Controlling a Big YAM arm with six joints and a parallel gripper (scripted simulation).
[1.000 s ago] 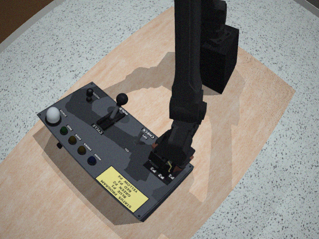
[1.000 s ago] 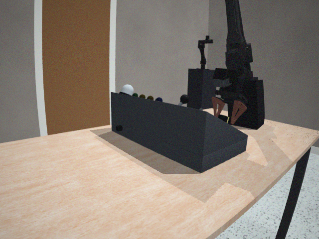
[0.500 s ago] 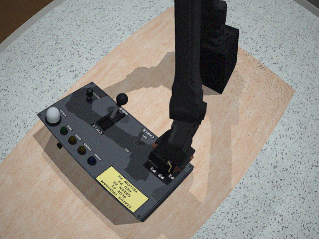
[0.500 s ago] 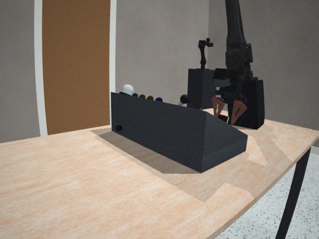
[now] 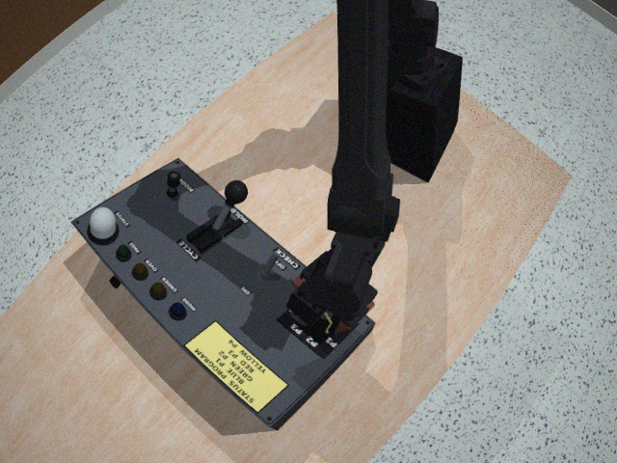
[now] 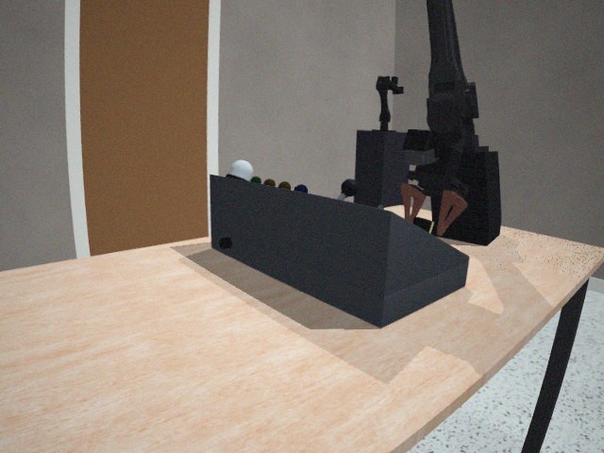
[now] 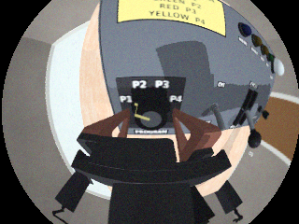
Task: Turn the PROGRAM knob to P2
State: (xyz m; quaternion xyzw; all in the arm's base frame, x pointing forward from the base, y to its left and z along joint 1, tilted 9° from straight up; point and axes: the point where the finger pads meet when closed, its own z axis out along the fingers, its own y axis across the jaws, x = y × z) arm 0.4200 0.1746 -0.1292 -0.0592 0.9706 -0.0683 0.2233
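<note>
Right now my hand is 10 mm short of the check toggle and 120 mm to the left of it. From my hand the other things lie so: small knob: 30 mm ahead, 360 mm to the right; then dark grey console: 50 mm ahead, 170 mm to the right, 20 mm below; then ball-topped lever: 240 mm to the right, 10 mm above.
</note>
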